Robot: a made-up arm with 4 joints.
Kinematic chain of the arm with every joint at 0, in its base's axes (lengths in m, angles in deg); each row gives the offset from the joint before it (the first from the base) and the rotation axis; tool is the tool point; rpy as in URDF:
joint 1: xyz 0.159 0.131 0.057 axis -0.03 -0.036 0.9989
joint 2: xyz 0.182 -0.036 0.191 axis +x
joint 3: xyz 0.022 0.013 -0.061 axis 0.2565 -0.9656 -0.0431
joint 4: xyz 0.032 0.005 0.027 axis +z
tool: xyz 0.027 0.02 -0.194 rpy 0 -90 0
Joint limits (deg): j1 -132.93..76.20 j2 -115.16..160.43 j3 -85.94..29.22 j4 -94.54..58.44
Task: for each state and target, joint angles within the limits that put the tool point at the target. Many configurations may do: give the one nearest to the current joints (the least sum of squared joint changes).
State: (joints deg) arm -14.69 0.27 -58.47 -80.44
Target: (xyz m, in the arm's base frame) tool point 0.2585 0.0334 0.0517
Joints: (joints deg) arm -5.17 -1.43 -55.47 -81.15
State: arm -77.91 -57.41 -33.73 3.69
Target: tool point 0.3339 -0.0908 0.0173
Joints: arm -34.27 -22.91 2.95 2.75
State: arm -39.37 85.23 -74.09 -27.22
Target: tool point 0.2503 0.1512 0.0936
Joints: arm -24.23 41.99 -71.65 -33.20
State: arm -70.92 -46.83 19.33 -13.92
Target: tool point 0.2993 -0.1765 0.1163
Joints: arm -20.72 -63.68 -9.65 -14.09
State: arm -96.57 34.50 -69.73 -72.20
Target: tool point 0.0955 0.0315 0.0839
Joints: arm -72.47 1.15 -73.06 -79.96
